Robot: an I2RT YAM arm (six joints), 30 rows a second.
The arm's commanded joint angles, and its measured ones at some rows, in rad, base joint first. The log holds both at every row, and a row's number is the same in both.
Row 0, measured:
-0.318 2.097 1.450 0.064 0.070 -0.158
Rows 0 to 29, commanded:
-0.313 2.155 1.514 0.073 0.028 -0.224
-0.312 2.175 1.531 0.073 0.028 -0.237
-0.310 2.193 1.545 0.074 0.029 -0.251
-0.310 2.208 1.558 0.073 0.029 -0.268
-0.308 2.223 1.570 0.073 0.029 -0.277
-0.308 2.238 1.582 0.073 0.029 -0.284
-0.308 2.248 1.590 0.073 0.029 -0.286
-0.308 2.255 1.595 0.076 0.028 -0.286
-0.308 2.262 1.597 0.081 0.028 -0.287
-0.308 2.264 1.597 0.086 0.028 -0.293
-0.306 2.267 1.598 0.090 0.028 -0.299
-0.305 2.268 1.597 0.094 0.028 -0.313
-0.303 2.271 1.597 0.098 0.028 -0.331
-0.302 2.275 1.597 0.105 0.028 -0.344
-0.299 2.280 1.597 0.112 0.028 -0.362
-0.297 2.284 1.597 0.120 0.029 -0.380
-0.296 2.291 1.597 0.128 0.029 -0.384
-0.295 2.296 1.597 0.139 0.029 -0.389
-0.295 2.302 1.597 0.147 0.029 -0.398
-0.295 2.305 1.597 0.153 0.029 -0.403
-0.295 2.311 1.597 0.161 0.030 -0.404
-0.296 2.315 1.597 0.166 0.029 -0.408
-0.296 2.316 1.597 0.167 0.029 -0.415
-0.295 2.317 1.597 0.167 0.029 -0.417
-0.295 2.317 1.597 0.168 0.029 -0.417
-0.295 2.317 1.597 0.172 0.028 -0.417
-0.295 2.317 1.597 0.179 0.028 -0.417
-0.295 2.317 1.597 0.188 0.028 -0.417
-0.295 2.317 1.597 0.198 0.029 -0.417
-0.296 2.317 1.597 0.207 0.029 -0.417
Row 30, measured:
-0.301 2.315 1.573 0.190 0.045 -0.405
